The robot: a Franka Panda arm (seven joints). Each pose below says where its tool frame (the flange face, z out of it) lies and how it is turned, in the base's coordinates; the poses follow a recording.
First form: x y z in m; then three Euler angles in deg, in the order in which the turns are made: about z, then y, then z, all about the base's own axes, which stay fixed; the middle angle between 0 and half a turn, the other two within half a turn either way.
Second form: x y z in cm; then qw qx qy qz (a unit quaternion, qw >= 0). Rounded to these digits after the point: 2 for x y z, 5 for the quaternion.
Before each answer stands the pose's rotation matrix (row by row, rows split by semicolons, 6 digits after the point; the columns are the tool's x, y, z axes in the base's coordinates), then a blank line. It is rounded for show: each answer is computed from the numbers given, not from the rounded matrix.
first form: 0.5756 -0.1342 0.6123 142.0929 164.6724 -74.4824
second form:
0.795566 -0.601725 0.070719; -0.568837 -0.782018 -0.254702; 0.208565 0.162405 -0.964430

57.56 -13.42 61.23 0.11081 0.94101 -0.31098 0.07420
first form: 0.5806 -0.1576 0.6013 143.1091 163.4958 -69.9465
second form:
0.826843 -0.553933 0.097412; -0.514499 -0.814908 -0.266862; 0.227206 0.170535 -0.958799

58.06 -15.76 60.13 0.11526 0.94876 -0.28154 0.08554
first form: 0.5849 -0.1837 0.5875 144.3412 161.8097 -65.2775
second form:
0.852352 -0.506410 0.130559; -0.457342 -0.842871 -0.283561; 0.253642 0.181984 -0.950025

58.49 -18.37 58.75 0.12192 0.95463 -0.25239 0.10062
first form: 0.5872 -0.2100 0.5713 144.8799 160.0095 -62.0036
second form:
0.868794 -0.468449 0.160477; -0.408663 -0.861322 -0.301858; 0.279627 0.196672 -0.939749

58.72 -21.00 57.13 0.13012 0.95784 -0.22893 0.11487
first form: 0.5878 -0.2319 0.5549 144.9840 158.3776 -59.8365
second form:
0.878670 -0.440065 0.185154; -0.369950 -0.872717 -0.318593; 0.301789 0.211440 -0.929632

58.78 -23.19 55.49 0.13813 0.95930 -0.21110 0.12690
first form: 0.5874 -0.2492 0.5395 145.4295 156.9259 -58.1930
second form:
0.881485 -0.424634 0.206566; -0.344726 -0.877628 -0.333066; 0.322719 0.222384 -0.919999

58.74 -24.92 53.95 0.14479 0.95905 -0.20055 0.13797
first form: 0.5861 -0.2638 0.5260 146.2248 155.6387 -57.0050
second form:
0.878627 -0.421375 0.224628; -0.332346 -0.877414 -0.345962; 0.342871 0.229318 -0.910962

58.61 -26.38 52.60 0.15021 0.95747 -0.19680 0.14818
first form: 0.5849 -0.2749 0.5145 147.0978 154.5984 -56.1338
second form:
0.873686 -0.423713 0.239040; -0.327050 -0.875312 -0.356183; 0.360155 0.233014 -0.903323

58.49 -27.49 51.45 0.15415 0.95555 -0.19642 0.15677
